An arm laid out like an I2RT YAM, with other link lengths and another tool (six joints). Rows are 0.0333 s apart.
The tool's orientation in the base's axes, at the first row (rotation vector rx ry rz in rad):
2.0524, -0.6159, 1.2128
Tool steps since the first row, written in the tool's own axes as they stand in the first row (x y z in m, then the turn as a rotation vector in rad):
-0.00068, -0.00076, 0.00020, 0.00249, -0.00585, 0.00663
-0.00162, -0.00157, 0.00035, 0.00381, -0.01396, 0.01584
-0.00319, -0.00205, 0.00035, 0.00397, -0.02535, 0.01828
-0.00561, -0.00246, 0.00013, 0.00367, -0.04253, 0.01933
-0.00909, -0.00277, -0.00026, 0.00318, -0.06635, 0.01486
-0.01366, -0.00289, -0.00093, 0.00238, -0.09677, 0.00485
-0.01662, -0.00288, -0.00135, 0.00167, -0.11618, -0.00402
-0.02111, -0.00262, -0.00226, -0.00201, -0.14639, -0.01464
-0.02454, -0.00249, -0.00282, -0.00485, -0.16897, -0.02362
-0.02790, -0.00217, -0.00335, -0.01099, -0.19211, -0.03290
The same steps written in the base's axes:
0.00032, 0.00040, -0.00090, 0.00892, -0.00118, -0.00187
0.00053, 0.00089, -0.00204, 0.02031, -0.00269, -0.00636
0.00014, 0.00130, -0.00358, 0.02953, 0.00308, -0.01054
-0.00082, 0.00189, -0.00577, 0.04168, 0.01377, -0.01640
-0.00242, 0.00260, -0.00882, 0.05510, 0.03300, -0.02254
-0.00481, 0.00345, -0.01268, 0.06969, 0.06077, -0.02905
-0.00642, 0.00394, -0.01515, 0.07749, 0.08034, -0.03252
-0.00917, 0.00472, -0.01874, 0.09027, 0.10860, -0.04131
-0.01115, 0.00526, -0.02155, 0.09918, 0.13050, -0.04759
-0.01320, 0.00564, -0.02425, 0.10680, 0.15320, -0.05687

